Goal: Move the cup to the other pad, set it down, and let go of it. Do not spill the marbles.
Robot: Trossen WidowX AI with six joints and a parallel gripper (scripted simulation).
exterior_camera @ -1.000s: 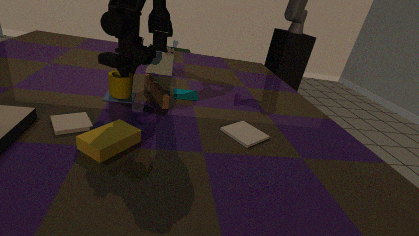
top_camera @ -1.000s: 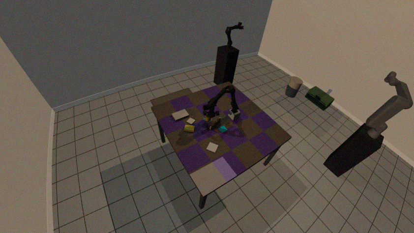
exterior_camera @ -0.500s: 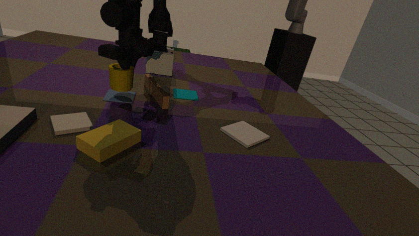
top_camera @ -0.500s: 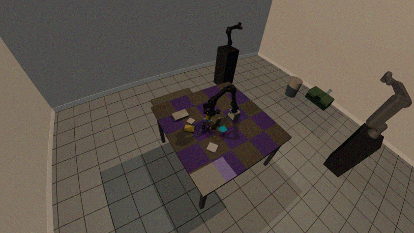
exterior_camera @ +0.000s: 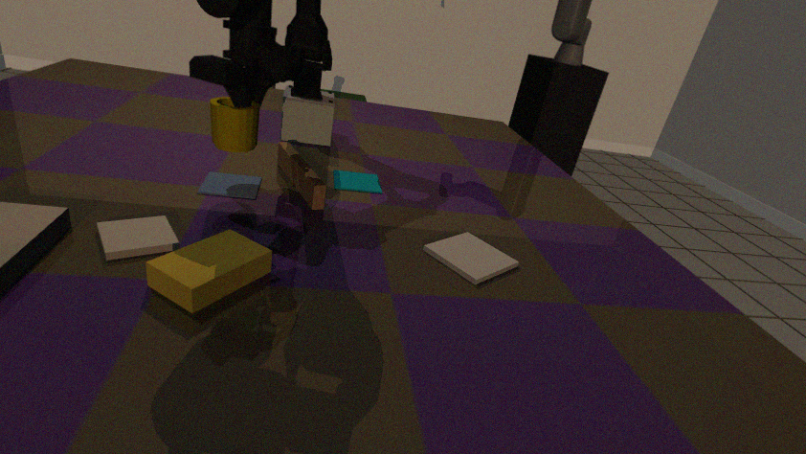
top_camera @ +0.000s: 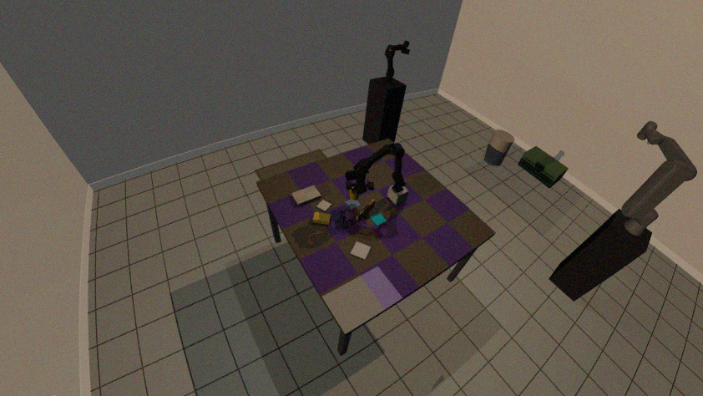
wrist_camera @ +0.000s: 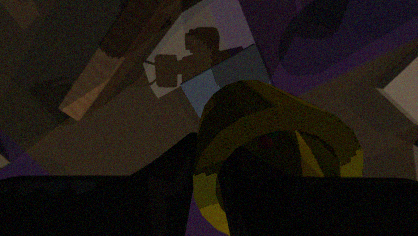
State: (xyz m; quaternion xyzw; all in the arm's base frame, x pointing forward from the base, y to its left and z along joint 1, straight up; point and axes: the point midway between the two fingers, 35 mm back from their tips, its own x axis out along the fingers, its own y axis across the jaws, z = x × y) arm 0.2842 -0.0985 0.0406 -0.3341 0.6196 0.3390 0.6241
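Now: the wooden bar 9 cm to the left of my gripper tip, 9 cm below it and 1 cm behind it. Also, from my gripper tip: yellow block 29 cm ahead, 8 cm below, 1 cm to the right; then blue-grey pad 11 cm below, 2 cm to the right, 2 cm ahead; then yellow cup 2 cm to the right, 2 cm ahead.
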